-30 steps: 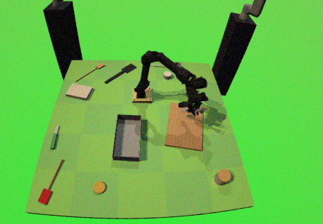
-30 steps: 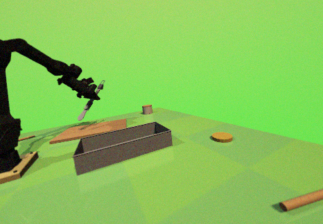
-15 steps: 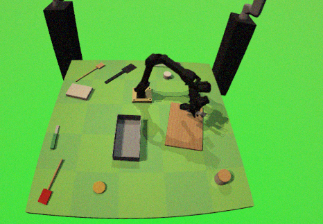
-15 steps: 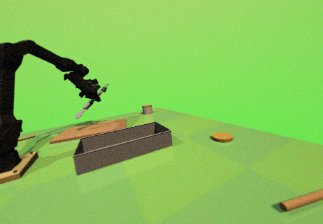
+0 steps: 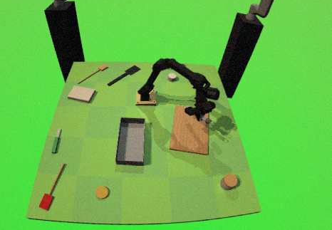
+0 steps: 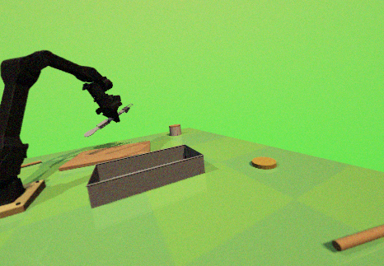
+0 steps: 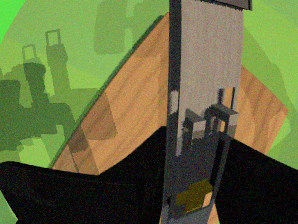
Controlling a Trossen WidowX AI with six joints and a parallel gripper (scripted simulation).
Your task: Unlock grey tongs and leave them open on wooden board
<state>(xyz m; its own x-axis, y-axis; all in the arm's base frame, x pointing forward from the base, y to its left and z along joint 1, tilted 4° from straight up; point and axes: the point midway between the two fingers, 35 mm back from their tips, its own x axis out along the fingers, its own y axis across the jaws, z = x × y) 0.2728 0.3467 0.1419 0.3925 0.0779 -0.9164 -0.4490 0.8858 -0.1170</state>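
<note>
Right now the yellow lock piece is 2 cm behind my gripper tip, 1 cm to the right of it and 3 cm above it. From my gripper tip the other things lie so: black spatula (55 cm behind, 52 cm to the right, 15 cm below); then grey roasting tin (8 cm ahead, 40 cm to the right, 13 cm below); then wooden board (5 cm behind, 2 cm to the right, 15 cm below).
</note>
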